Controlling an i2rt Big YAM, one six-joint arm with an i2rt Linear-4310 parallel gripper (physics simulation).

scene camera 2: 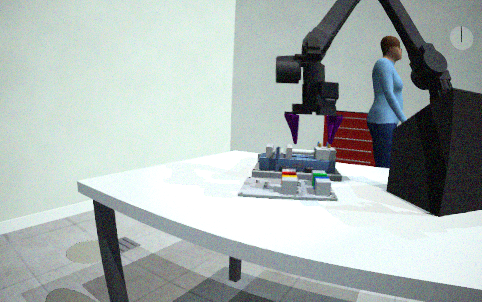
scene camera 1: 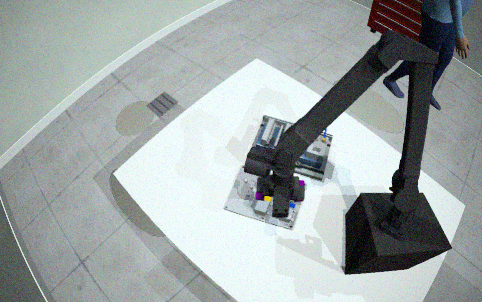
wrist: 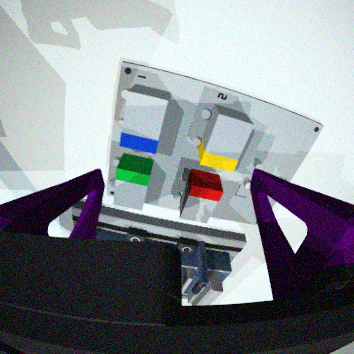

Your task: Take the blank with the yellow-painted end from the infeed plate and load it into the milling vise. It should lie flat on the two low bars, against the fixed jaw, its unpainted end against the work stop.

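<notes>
The blank with the yellow-painted end [scene camera 1: 262,207] [scene camera 2: 288,185] [wrist: 229,132] sits on the infeed plate [scene camera 1: 235,201] [scene camera 2: 254,190] [wrist: 295,131], its yellow end facing the red-ended blank [scene camera 2: 289,171] [wrist: 206,185]. My gripper [scene camera 1: 280,190] [scene camera 2: 313,143] [wrist: 176,176] is open and empty, pointing down well above the plate. In the wrist view the yellow-ended blank lies beyond the fingertips, right of their middle. The milling vise [scene camera 1: 312,159] [scene camera 2: 295,162] [wrist: 220,260] stands beside the plate; the arm partly hides it in scene camera 1, and my gripper body hides much of it in the wrist view.
A blue-ended blank [scene camera 2: 322,186] [wrist: 145,117] and a green-ended blank [scene camera 2: 319,174] [wrist: 134,170] share the plate, beside the yellow and red ones. The black robot base [scene camera 1: 400,235] [scene camera 2: 425,165] stands at the right. A person [scene camera 2: 385,95] and a red cabinet [scene camera 2: 350,137] are beyond the table.
</notes>
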